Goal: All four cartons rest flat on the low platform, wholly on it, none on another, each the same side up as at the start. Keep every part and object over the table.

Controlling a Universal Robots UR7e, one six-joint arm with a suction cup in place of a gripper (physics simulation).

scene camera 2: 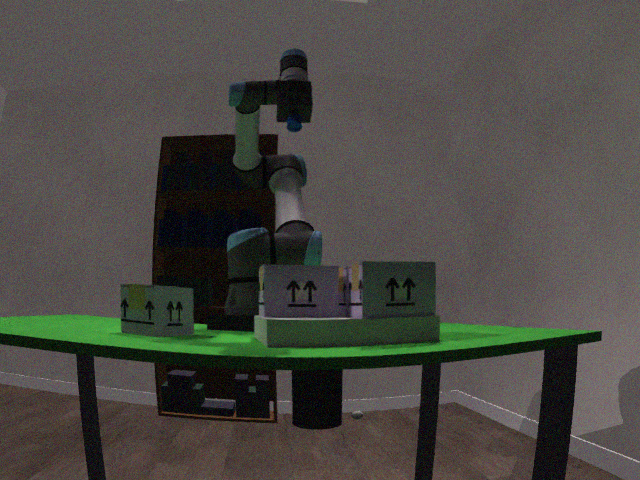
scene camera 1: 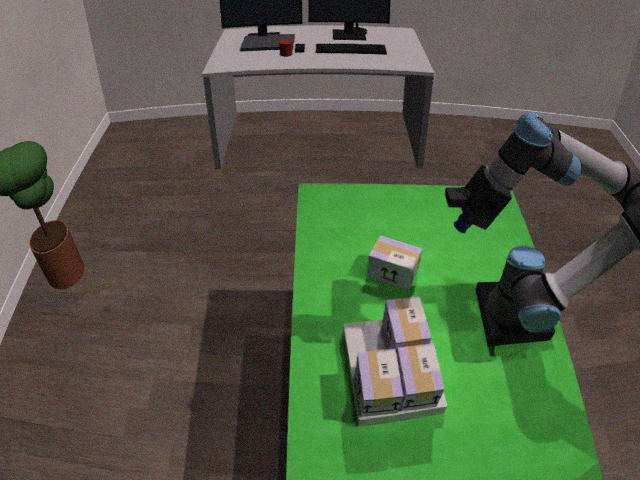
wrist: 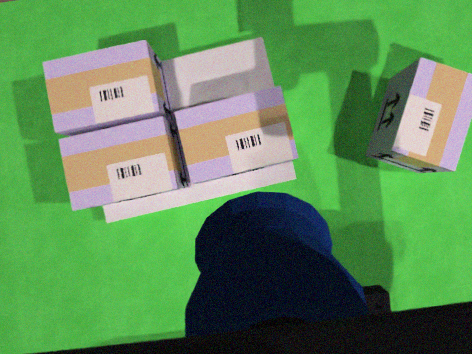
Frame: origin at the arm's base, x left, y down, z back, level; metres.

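Seen in the pictures: end effector, tool point: (scene camera 2: 294, 126) (scene camera 1: 459, 227) (wrist: 263, 253); arm's base, origin of the base link: (scene camera 2: 251, 314) (scene camera 1: 508, 307).
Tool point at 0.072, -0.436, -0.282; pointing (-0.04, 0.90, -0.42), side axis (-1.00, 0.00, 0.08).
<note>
Offsets run from my tool point to a thing's top centre, as dx, dy, dz. Level surfaces: height alone.
Three cartons stand upright on the low platform @(+0.078, +0.432, -0.121) (scene camera 1: 354, 338) (scene camera 2: 351, 331) (wrist: 215, 75): a front left carton @(+0.162, +0.331, -0.183) (scene camera 1: 379, 379) (scene camera 2: 398, 289) (wrist: 102, 85), a front right carton @(+0.159, +0.331, -0.077) (scene camera 1: 419, 374) (wrist: 120, 160) mostly hidden in scene camera 2, and a back right carton @(-0.002, +0.331, -0.081) (scene camera 1: 408, 321) (scene camera 2: 302, 291) (wrist: 232, 135). None is on another. The back left corner of the platform is bare. The fourth carton @(-0.297, +0.379, -0.056) (scene camera 1: 395, 262) (scene camera 2: 155, 310) (wrist: 425, 117) stands upright on the table beyond the platform, turned at an angle. My suction cup (scene camera 1: 461, 224) (scene camera 2: 294, 125) (wrist: 262, 215) is off, holds nothing and hangs high above the table.
The green table @(dy +0.480) (scene camera 1: 330, 217) (scene camera 2: 480, 335) carries the platform and the arm's base (scene camera 1: 516, 315). The table's left edge runs near the platform in scene camera 1. A desk (scene camera 1: 320, 62), a potted plant (scene camera 1: 56, 253) and a shelf unit (scene camera 2: 217, 136) stand away from the table.
</note>
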